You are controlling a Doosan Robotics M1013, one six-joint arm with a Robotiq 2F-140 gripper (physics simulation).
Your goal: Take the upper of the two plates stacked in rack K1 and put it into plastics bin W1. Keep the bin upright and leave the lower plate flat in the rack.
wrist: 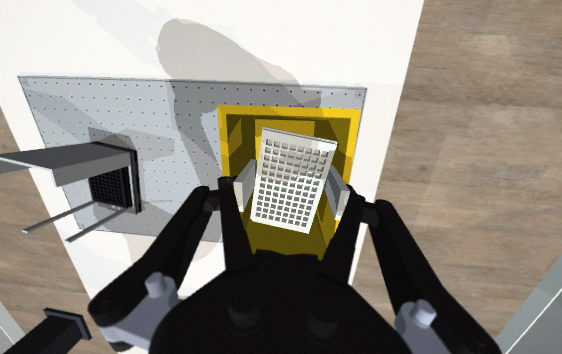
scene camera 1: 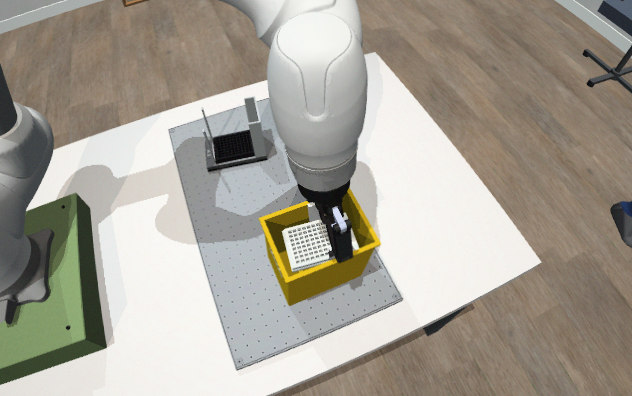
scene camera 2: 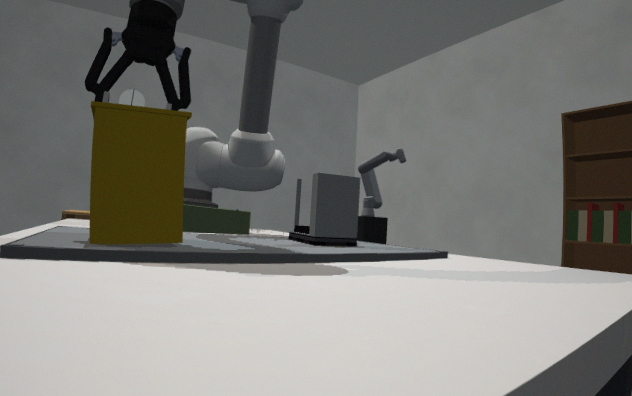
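Pixels of known places: gripper, fingertip midpoint: [wrist: 290,173] [scene camera 1: 327,241]; arm's base at its link origin: [scene camera 1: 16,272] [scene camera 2: 188,206].
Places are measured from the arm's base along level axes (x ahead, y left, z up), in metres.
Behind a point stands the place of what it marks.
Note:
The white gridded plate [scene camera 1: 306,245] {x 0.640, y -0.160, z 0.085 m} [wrist: 287,185] {x 0.668, y -0.156, z 0.085 m} is between the finger pads of my gripper [scene camera 1: 331,231] {x 0.681, y -0.158, z 0.074 m} [scene camera 2: 137,104] [wrist: 290,173] {x 0.681, y -0.158, z 0.074 m}, which is shut on it. In the wrist view the plate sits turned at an angle between the pads. It is inside the mouth of the yellow bin W1 [scene camera 1: 325,281] {x 0.661, y -0.209, z 0.008 m} [scene camera 2: 137,175] {x 0.747, y -0.142, z 0.024 m} [wrist: 287,111] {x 0.752, y -0.144, z 0.114 m}, below the rim. The bin stands upright. How far the plate is above the bin floor is hidden. The black lower plate [scene camera 1: 233,145] {x 0.554, y 0.230, z -0.036 m} [wrist: 111,187] {x 0.548, y 0.221, z -0.035 m} lies flat in rack K1 [scene camera 1: 256,135] {x 0.615, y 0.181, z 0.032 m} [scene camera 2: 334,205] {x 0.633, y 0.219, z 0.013 m} [wrist: 92,167] {x 0.618, y 0.181, z 0.023 m}.
Bin and rack stand on a grey perforated board [scene camera 1: 220,300] {x 0.444, y -0.159, z -0.068 m} [scene camera 2: 250,256] {x 0.790, y 0.008, z -0.071 m} [wrist: 150,95] {x 0.749, y 0.135, z -0.068 m} on the white table [scene camera 1: 440,220] {x 0.990, y -0.120, z -0.080 m} [scene camera 2: 300,320] {x 1.035, y -0.029, z -0.081 m}. The rack has a tall grey side panel and thin upright posts. A green pedestal [scene camera 1: 55,270] {x 0.102, y -0.022, z 0.002 m} [scene camera 2: 220,220] {x 0.149, y 0.089, z -0.040 m} carries the arm's base.

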